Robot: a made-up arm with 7 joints.
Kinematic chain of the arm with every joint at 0, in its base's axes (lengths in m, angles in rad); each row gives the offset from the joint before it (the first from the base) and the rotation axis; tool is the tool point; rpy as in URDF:
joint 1: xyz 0 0 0.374 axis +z
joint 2: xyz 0 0 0 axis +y
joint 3: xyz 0 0 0.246 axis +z
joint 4: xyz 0.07 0 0 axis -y
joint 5: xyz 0.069 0 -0.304 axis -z
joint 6: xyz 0 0 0 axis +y
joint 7: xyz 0.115 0 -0.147 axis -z
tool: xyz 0 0 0 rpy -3.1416 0 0
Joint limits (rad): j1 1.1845..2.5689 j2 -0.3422..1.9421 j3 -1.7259..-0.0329 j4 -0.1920..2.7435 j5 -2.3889..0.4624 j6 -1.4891..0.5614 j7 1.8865..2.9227
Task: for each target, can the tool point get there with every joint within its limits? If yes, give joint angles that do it. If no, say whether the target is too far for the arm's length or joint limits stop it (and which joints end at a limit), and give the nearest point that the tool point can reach.
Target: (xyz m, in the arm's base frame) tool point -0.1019 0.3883 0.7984
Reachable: yes | joints 2.4257 0.4769 -1.2429 1.7830 -0.1266 -1.3030 2.0912
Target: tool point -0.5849 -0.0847 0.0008
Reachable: no: joint limits stop it (at a limit: joint 1, joint 2, joint 3) | nearest point -0.4713 0.0887 0.0105 | short by 0.208 m
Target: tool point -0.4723 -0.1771 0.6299
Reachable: no: joint limits stop it (at a limit: joint 1, joint 3) | nearest point -0.3451 0.0146 0.6273 | short by 0.230 m
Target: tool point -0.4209 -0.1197 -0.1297
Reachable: no: joint limits stop it (at a limit: joint 1, joint 2, joint 3) | nearest point -0.3350 0.0087 -0.1079 | short by 0.156 m
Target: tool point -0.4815 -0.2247 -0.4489
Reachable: no: too far | nearest point -0.2889 0.0250 -0.2040 | short by 0.399 m
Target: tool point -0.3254 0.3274 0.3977
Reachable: yes | joints 2.3983 0.2695 -0.4646 1.1926 -1.7923 -0.6867 2.7746
